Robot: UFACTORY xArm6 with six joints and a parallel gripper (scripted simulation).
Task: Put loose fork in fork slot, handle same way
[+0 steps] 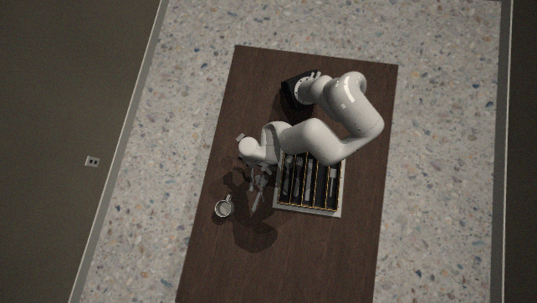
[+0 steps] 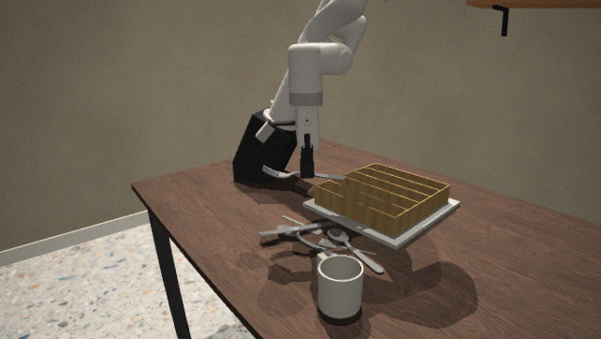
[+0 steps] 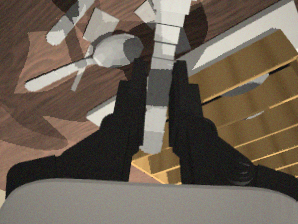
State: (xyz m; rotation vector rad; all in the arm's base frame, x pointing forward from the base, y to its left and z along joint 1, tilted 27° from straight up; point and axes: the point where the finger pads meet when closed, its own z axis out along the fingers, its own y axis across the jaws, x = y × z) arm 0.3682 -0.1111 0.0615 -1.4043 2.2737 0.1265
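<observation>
Right now the wooden slotted tray is 26 cm to the left of my hand, 12 cm below it and 3 cm behind it. From my hand the other things lie so: white mug 28 cm ahead, 13 cm below, 7 cm to the right.
</observation>
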